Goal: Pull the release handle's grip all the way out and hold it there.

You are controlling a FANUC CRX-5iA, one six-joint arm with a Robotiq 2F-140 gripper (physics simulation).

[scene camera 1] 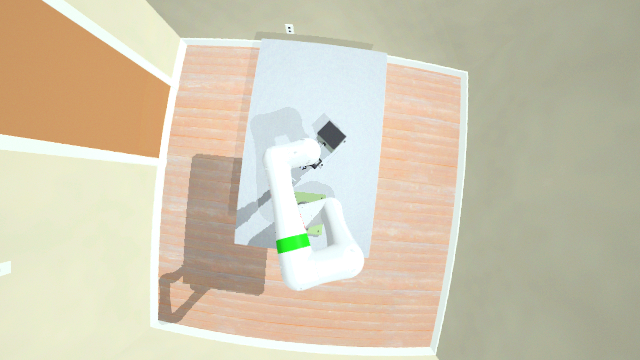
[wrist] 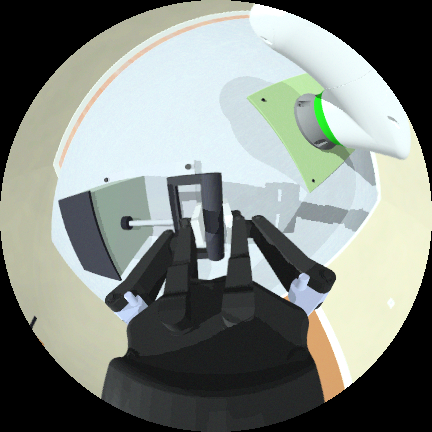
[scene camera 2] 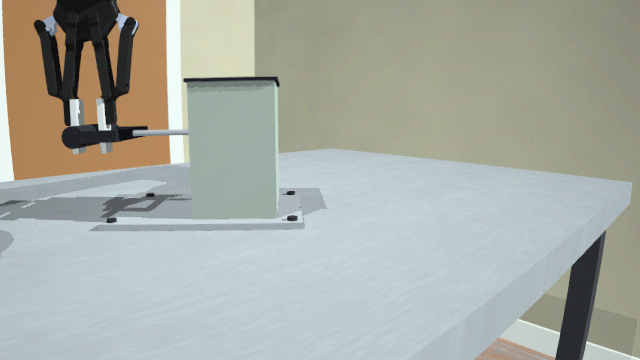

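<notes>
The release handle's black grip (scene camera 2: 90, 136) (wrist: 213, 200) is a round bar on a rectangular black frame. A thin metal rod (scene camera 2: 162, 132) (wrist: 152, 223) joins the frame to the pale green housing (scene camera 2: 232, 150) (wrist: 125, 215), which has a dark top. A long stretch of rod shows between frame and housing, so the grip stands well out from it. My gripper (scene camera 2: 91, 132) (wrist: 213, 209) is shut on the grip, one pale fingertip pad inside the frame and the other on the outer side. In scene camera 1 the arm's wrist partly hides the handle and gripper.
The housing stands on a flat base plate (scene camera 2: 200, 226) with black bolts, on the light grey table (scene camera 1: 320, 75) (scene camera 2: 400, 240). The arm's green mounting plate (scene camera 1: 310, 196) (wrist: 285, 120) is near one end of the table. The arm's white links (scene camera 1: 285, 195) (wrist: 345, 65) reach over the table.
</notes>
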